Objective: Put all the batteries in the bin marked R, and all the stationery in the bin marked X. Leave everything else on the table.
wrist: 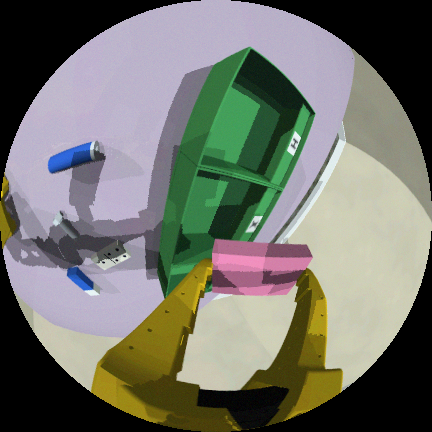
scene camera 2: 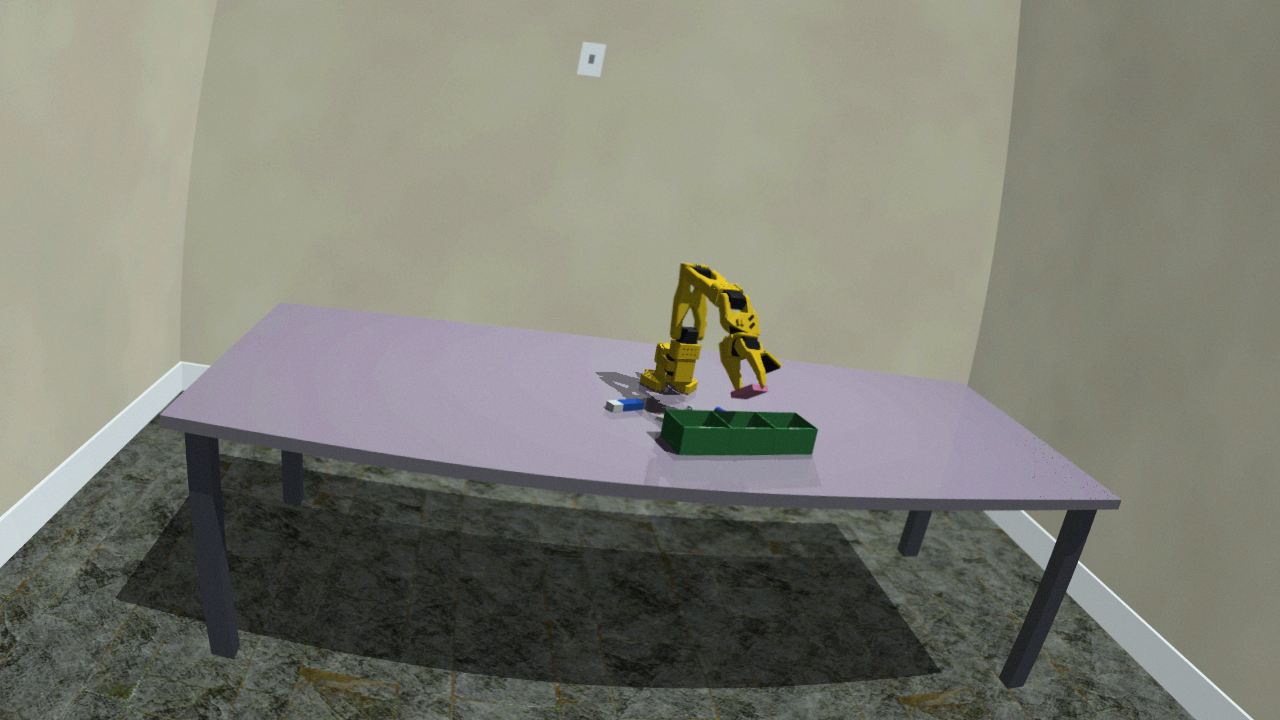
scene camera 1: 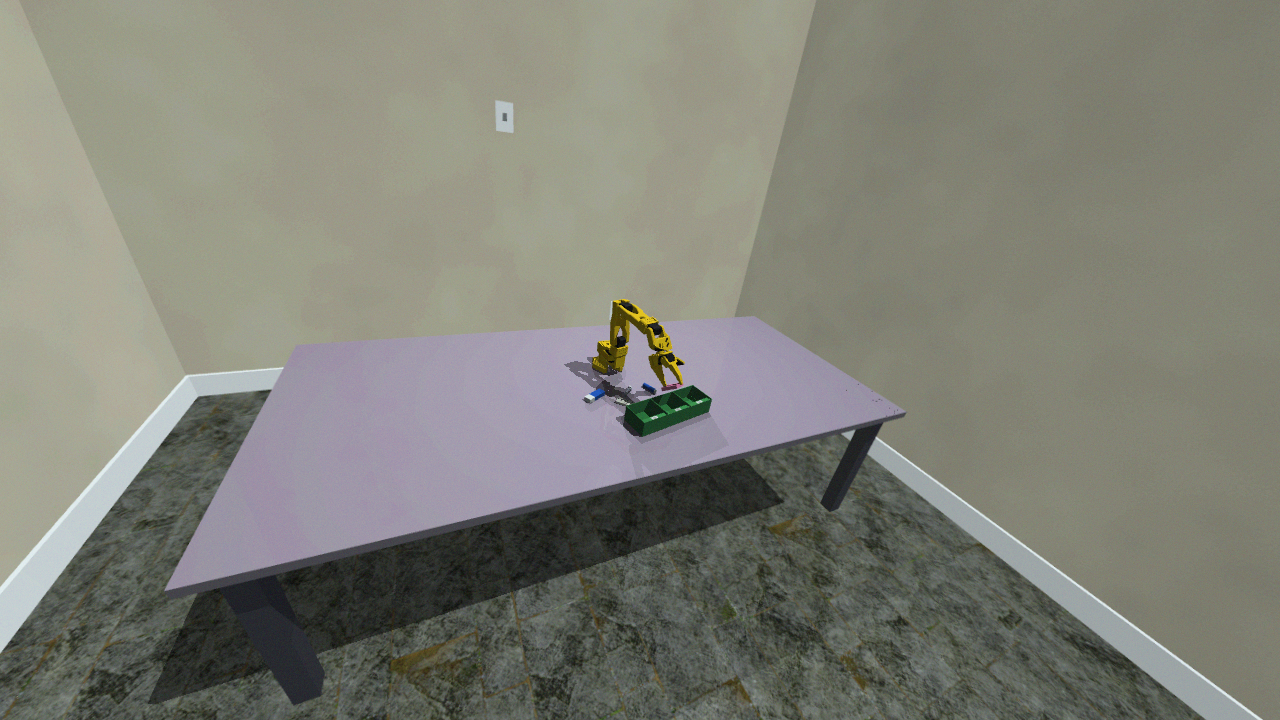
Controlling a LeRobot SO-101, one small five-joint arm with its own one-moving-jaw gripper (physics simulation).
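Seen in the pictures: hand at its tool point: (wrist: 212, 266) (scene camera 2: 741, 393) (scene camera 1: 666, 385); arm's base at its link origin: (scene camera 2: 669, 388) (scene camera 1: 610, 368).
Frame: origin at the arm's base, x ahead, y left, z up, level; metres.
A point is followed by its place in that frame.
Observation:
My gripper (scene camera 1: 672, 384) @(y 0.066, x 0.251, z 0.080 m) (scene camera 2: 750, 387) @(y 0.066, x 0.251, z 0.080 m) (wrist: 257, 267) is shut on a pink eraser (scene camera 1: 669, 387) @(y 0.056, x 0.284, z 0.097 m) (scene camera 2: 748, 392) @(y 0.065, x 0.291, z 0.095 m) (wrist: 250, 280) @(y 0.068, x 0.269, z 0.094 m), with a jaw at each end. It holds the eraser in the air near the back side of the green three-part tray (scene camera 1: 675, 417) @(y 0.064, x 0.329, z 0.026 m) (scene camera 2: 742, 440) @(y 0.059, x 0.330, z 0.026 m) (wrist: 205, 120) @(y 0.126, x 0.231, z 0.036 m). In the wrist view one compartment is labelled H and the one beside it seems labelled X; the third label is hidden. A blue battery (scene camera 1: 648, 388) @(y 0.068, x 0.153, z 0.009 m) (scene camera 2: 719, 410) @(y 0.066, x 0.140, z 0.012 m) (wrist: 70, 158) @(y 0.075, x 0.153, z 0.014 m) lies on the table behind the tray. A blue and white block (scene camera 1: 594, 394) @(y -0.109, x 0.152, z 0.013 m) (scene camera 2: 624, 405) @(y -0.110, x 0.164, z 0.011 m) (wrist: 82, 281) @(y -0.091, x 0.151, z 0.013 m), like an eraser, lies to the left.
A white domino (wrist: 112, 255) @(y -0.024, x 0.202, z 0.007 m) and a grey bolt-like piece (wrist: 66, 226) @(y 0.006, x 0.146, z 0.007 m) lie on the table (scene camera 1: 429, 429) @(y -0.544, x 0.183, z 0.000 m) (scene camera 2: 402, 402) @(y -0.498, x 0.256, z 0.000 m) between the blue and white block and the tray. The arm's base (scene camera 1: 609, 356) @(y -0.013, x 0.012, z 0.055 m) (scene camera 2: 669, 368) @(y -0.011, x 0.014, z 0.044 m) stands behind them.

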